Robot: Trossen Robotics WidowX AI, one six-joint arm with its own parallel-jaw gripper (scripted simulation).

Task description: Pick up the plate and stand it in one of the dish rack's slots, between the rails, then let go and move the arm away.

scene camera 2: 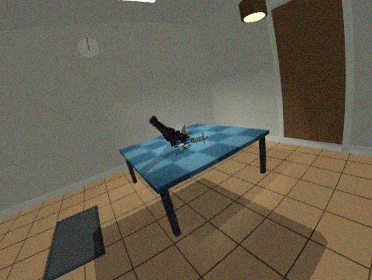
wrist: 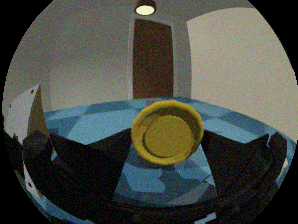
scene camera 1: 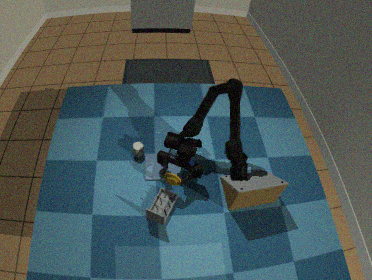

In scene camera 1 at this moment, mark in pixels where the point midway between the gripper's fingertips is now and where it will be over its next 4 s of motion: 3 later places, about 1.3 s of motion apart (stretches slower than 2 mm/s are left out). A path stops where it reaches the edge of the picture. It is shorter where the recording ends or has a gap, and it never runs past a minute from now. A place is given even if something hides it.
The gripper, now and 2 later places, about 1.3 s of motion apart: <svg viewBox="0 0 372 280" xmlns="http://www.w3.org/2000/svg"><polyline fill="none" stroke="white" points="171,181 166,190 164,184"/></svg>
